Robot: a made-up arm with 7 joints. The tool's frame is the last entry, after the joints. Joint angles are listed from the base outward.
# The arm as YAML. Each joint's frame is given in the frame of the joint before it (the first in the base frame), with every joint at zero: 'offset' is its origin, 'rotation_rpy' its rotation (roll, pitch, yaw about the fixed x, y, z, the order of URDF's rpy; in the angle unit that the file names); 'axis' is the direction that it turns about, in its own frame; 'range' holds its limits. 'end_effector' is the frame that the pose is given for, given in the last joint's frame.
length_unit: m
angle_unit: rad
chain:
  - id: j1
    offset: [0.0, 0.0, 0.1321]
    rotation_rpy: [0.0, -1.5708, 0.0]
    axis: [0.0, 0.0, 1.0]
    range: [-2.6, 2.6]
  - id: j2
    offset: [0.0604, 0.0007, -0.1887]
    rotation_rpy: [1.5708, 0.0, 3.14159]
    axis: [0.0, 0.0, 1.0]
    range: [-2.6, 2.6]
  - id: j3
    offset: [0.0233, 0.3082, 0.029]
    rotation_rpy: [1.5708, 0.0, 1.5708]
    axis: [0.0, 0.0, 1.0]
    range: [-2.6, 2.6]
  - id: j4
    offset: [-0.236, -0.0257, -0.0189]
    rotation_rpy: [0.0, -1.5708, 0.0]
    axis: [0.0, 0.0, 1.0]
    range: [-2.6, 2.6]
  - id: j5
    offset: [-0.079, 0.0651, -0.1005]
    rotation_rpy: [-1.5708, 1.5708, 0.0]
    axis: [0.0, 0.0, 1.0]
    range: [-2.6, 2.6]
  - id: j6
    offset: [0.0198, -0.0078, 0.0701]
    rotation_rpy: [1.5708, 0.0, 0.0]
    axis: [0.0, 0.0, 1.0]
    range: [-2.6, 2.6]
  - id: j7
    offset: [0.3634, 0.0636, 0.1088]
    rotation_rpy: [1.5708, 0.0, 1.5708]
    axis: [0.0, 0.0, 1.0]
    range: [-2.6, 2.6]
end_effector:
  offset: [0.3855, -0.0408, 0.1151]
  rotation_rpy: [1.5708, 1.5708, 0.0]
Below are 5 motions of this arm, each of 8 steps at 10 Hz.
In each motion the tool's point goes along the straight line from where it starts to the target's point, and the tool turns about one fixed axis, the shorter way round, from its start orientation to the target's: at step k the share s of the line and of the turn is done. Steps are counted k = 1, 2, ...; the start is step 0. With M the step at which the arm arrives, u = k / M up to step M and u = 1 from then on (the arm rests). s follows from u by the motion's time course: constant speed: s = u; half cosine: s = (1 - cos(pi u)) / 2; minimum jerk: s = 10 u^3 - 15 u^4 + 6 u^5.
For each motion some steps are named. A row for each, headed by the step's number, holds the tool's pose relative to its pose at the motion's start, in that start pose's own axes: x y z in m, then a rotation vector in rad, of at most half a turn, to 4 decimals.
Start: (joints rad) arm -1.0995 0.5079 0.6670 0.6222 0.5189 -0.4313 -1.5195
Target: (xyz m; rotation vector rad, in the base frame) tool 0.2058 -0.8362 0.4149 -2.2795 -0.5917 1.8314
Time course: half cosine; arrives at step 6
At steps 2, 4, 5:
2: 0.0566 0.0524 -0.0626 0.0525 -0.2301 0.0337
4: 0.1697 0.1571 -0.1879 0.1574 -0.6904 0.1010
5: 0.2111 0.1954 -0.2338 0.1958 -0.8589 0.1257

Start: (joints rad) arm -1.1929 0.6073 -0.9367 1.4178 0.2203 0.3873 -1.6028
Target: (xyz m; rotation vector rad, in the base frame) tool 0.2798 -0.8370 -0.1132 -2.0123 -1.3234 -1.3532
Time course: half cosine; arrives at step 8
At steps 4, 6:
4: -0.1177 -0.0353 -0.0528 -0.5411 0.2476 -0.0200
6: -0.2009 -0.0602 -0.0901 -0.9237 0.4226 -0.0341

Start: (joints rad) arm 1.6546 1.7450 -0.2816 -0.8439 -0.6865 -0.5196 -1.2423
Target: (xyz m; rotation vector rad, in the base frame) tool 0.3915 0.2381 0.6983 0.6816 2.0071 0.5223
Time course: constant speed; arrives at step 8
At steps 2, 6, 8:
2: -0.0439 -0.1563 0.0920 -0.1024 0.1750 0.2818
6: -0.1316 -0.4690 0.2761 -0.3073 0.5250 0.8453
8: -0.1754 -0.6253 0.3681 -0.4098 0.7000 1.1271

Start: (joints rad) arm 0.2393 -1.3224 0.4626 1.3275 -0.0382 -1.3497 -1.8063
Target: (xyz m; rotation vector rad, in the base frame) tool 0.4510 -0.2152 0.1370 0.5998 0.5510 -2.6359
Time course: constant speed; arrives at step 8
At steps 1, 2, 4, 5, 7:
1: 0.0149 -0.0335 0.0401 -0.0397 0.1089 0.0930
2: 0.0298 -0.0670 0.0803 -0.0794 0.2178 0.1859
4: 0.0596 -0.1340 0.1605 -0.1587 0.4355 0.3718
5: 0.0745 -0.1675 0.2007 -0.1984 0.5444 0.4648
7: 0.1044 -0.2345 0.2809 -0.2778 0.7622 0.6507

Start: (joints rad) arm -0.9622 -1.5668 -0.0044 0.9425 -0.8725 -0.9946 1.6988
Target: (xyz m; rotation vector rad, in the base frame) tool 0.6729 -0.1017 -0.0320 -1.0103 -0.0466 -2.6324
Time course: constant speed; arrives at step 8
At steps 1, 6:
1: -0.0119 -0.0312 -0.0477 -0.1299 -0.0357 0.0395
6: -0.0714 -0.1871 -0.2860 -0.7794 -0.2143 0.2373

